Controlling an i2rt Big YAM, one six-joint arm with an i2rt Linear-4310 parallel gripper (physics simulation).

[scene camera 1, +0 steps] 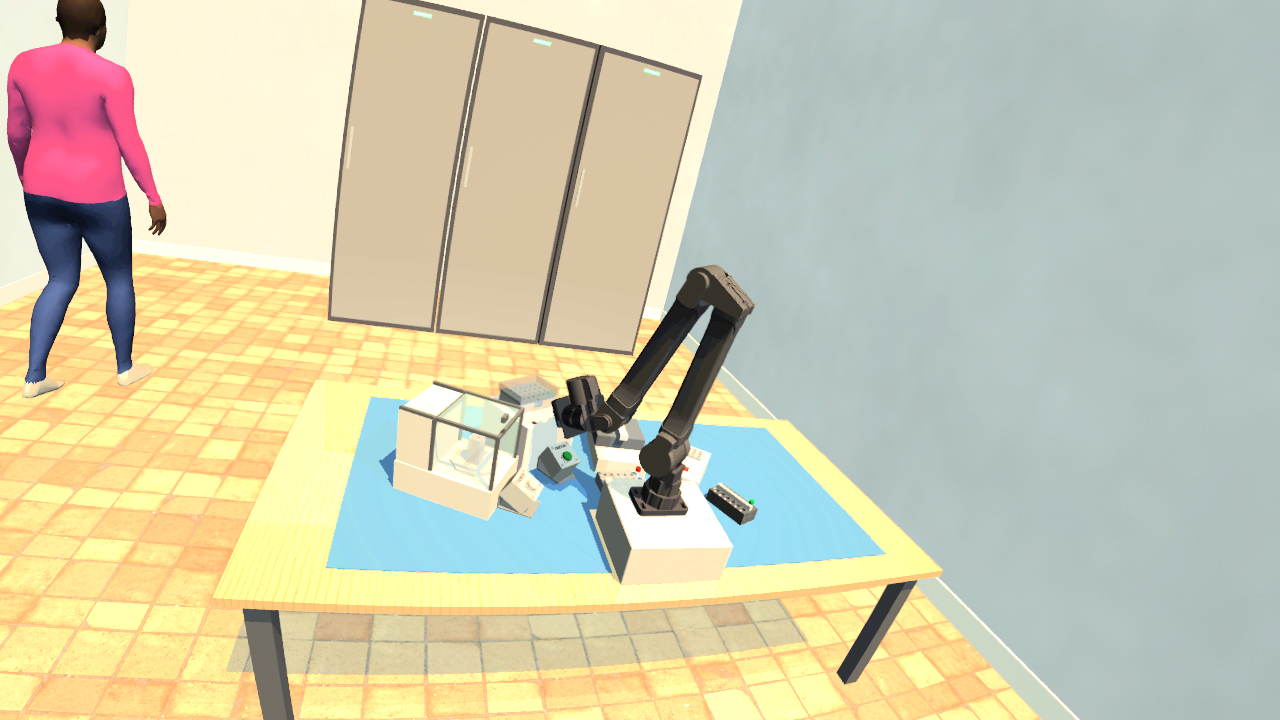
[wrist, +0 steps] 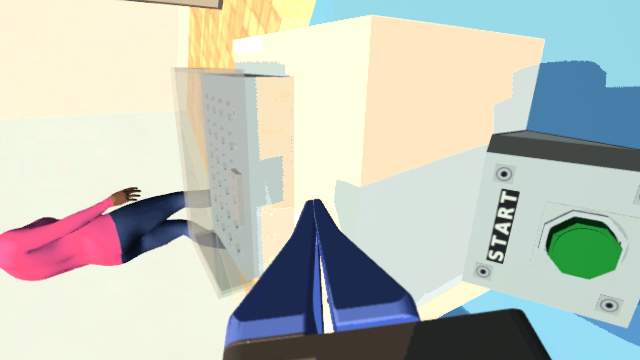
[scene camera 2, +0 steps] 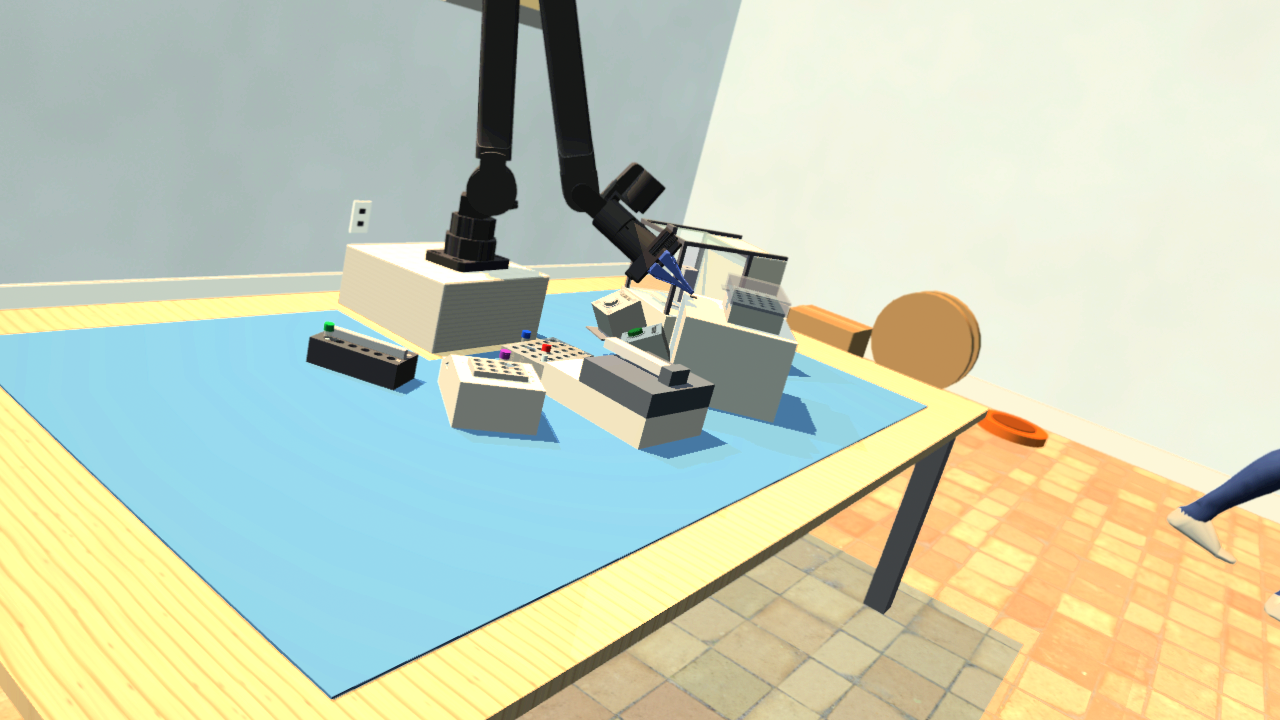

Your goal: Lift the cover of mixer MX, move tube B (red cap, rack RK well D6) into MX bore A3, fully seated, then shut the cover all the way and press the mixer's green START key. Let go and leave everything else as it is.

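Frame: origin at the arm's base, x ahead, y left, z up, level; centimetres.
Seen in the pictures: gripper, between the fingertips: (scene camera 1: 555, 412) (wrist: 314, 209) (scene camera 2: 692, 293); arm's base, origin of its link: (scene camera 1: 657, 503) (scene camera 2: 467, 264).
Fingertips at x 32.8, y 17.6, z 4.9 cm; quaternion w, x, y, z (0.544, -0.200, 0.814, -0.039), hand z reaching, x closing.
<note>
Offsets run from my fingertips to a thing's top centre. "spot": to the spot under its first point.
My gripper (scene camera 2: 691, 293) (wrist: 314, 209) is shut, with nothing between its blue fingertips. In scene camera 2 they hang above the START box @(dx +2.9, dy +2.7, dz +3.5 cm) (scene camera 2: 657, 340) (wrist: 480, 235), whose green START key @(dx -6.9, dy -3.4, dz -8.0 cm) (scene camera 1: 567, 455) (scene camera 2: 634, 331) (wrist: 585, 247) is right of the fingers in the wrist view. A grey holed block (scene camera 1: 528, 391) (scene camera 2: 754, 308) (wrist: 225, 165) under a clear cover (scene camera 2: 735, 284) (wrist: 187, 150) sits on a tall cream box (scene camera 2: 733, 371) (wrist: 440, 110); I cannot tell if the cover is fully shut. A red cap @(dx -9.6, dy -22.8, dz -10.0 cm) (scene camera 2: 546, 347) shows in the pale rack @(spot: dx -10.0, dy -12.9, dz -12.9 cm) (scene camera 2: 580, 354). Well labels and any MX label are unreadable.
A glass-sided balance @(dx -13.4, dy +21.0, dz +6.8 cm) (scene camera 1: 438, 486) and its cream key box @(spot: dx -22.5, dy +11.3, dz -9.8 cm) (scene camera 1: 520, 494) (scene camera 2: 617, 313) stand beside the START box. A dark grey-topped device @(dx +4.4, dy -21.2, dz -5.3 cm) (scene camera 2: 644, 385), a small white holed unit @(dx -5.5, dy -39.3, dz -8.5 cm) (scene camera 2: 496, 407) and a black tube rack @(dx -22.0, dy -46.6, dz -10.7 cm) (scene camera 1: 732, 503) (scene camera 2: 362, 360) stand nearby. A person (scene camera 1: 71, 125) (wrist: 60, 245) stands beyond the table.
</note>
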